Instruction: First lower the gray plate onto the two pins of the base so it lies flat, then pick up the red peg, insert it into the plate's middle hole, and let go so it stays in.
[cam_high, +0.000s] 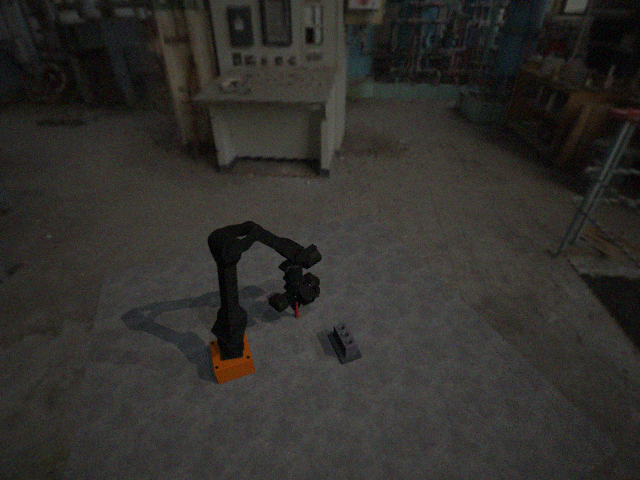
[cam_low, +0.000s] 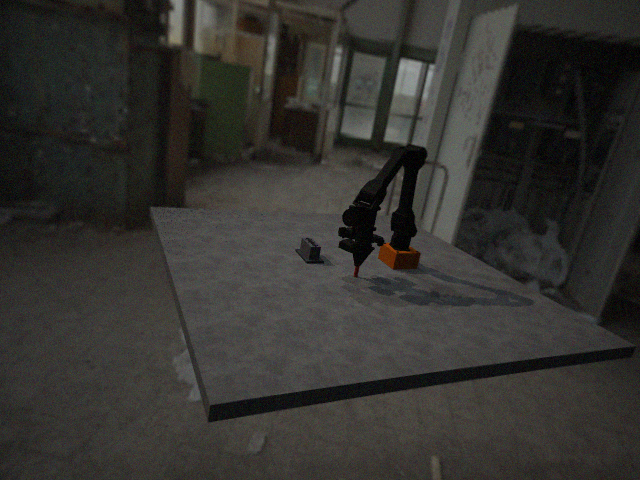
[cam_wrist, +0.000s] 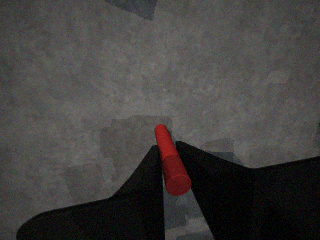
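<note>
The gray plate lies 160 mm to the right of my gripper tip and 130 mm ahead of it. Also, from my gripper tip: red peg (right at my gripper tip).
</note>
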